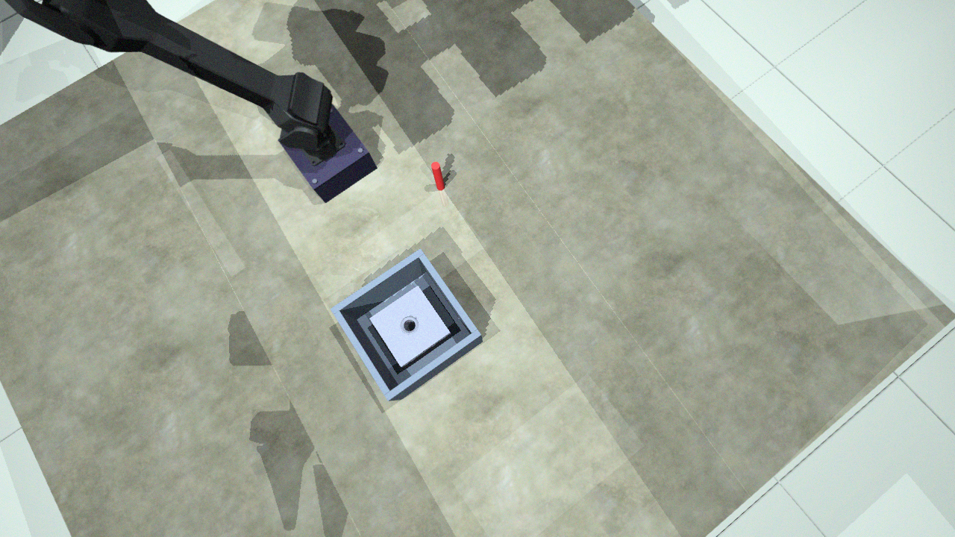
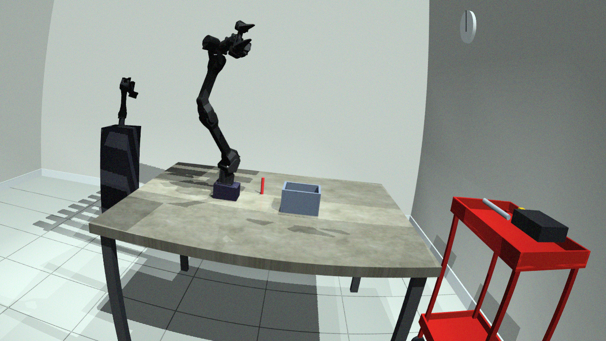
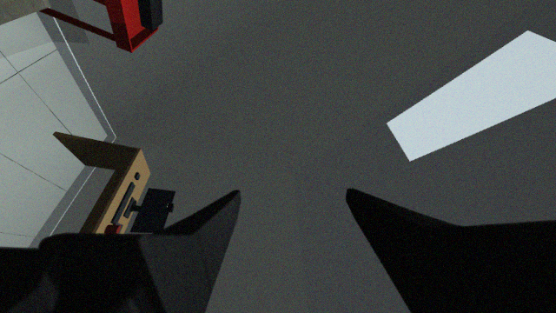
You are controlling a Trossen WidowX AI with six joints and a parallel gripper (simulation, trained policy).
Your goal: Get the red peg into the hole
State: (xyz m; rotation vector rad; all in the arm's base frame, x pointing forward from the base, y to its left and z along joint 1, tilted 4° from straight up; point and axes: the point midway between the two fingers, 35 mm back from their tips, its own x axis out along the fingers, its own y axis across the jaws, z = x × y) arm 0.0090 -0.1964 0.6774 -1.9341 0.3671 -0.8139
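Right now the red peg is 71 cm below my gripper tip, 35 cm to the left of it and 9 cm ahead of it. Also, from my gripper tip: blue-grey box (72 cm below, 27 cm ahead, 17 cm to the left).
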